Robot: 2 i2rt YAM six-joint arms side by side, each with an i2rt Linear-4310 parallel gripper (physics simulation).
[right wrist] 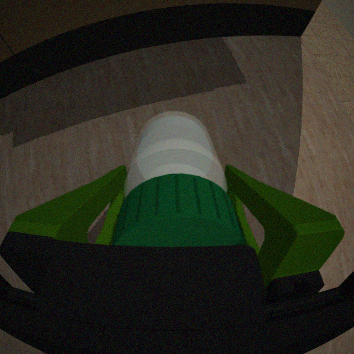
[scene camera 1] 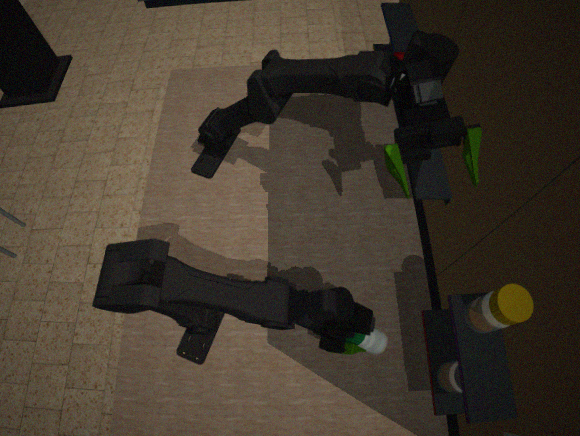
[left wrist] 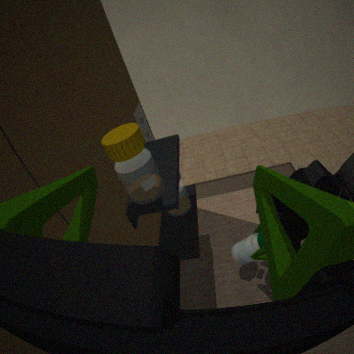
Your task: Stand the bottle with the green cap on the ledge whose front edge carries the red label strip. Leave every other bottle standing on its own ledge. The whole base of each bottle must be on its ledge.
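Where they show: left gripper, fingertip midpoint: (scene camera 1: 442,191) (left wrist: 174,174); right gripper, fingertip midpoint: (right wrist: 175,174) (scene camera 1: 366,337) (left wrist: 253,245); left arm's base, origin of the base link: (scene camera 1: 216,149); right arm's base, origin of the base link: (scene camera 1: 206,321).
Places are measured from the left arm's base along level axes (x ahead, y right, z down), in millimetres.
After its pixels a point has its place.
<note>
The green-capped bottle (scene camera 1: 372,341) {x 587, y 367, z -103 mm} (left wrist: 244,250) {x 589, y 342, z -91 mm} (right wrist: 175,150) {x 580, y 360, z -109 mm} is held at its cap between the fingers of my right gripper (scene camera 1: 359,341) {x 575, y 361, z -84 mm} (right wrist: 175,174) {x 575, y 361, z -84 mm}, tilted with its white base away from the gripper, over the table and apart from the ledges. The ledge with the red strip (scene camera 1: 437,332) {x 696, y 313, z -156 mm} (left wrist: 181,242) {x 698, y 299, z -156 mm} is at the lower right in scene camera 1; a bottle (scene camera 1: 448,377) {x 718, y 397, z -212 mm} (left wrist: 179,205) {x 724, y 367, z -184 mm} stands on it, partly hidden by the upper ledge. The yellow-capped bottle (scene camera 1: 500,307) {x 694, y 312, z -401 mm} (left wrist: 137,170) {x 694, y 279, z -353 mm} stands on the upper ledge (scene camera 1: 487,370) {x 745, y 378, z -296 mm} (left wrist: 170,170) {x 697, y 347, z -296 mm}. My left gripper (scene camera 1: 442,190) {x 569, y 189, z -433 mm} (left wrist: 174,174) {x 569, y 189, z -433 mm} is open and empty.
A dark shelf piece (scene camera 1: 399,22) {x 401, y -379, z -296 mm} is at the top right in scene camera 1, with a small red patch (scene camera 1: 398,56) {x 427, y -288, z -260 mm} beside the left arm. Another dark panel (scene camera 1: 434,177) {x 592, y 15, z -226 mm} lies below the left gripper in that view. A dark rail (scene camera 1: 426,240) {x 650, y 69, z -38 mm} runs along the table's right edge.
</note>
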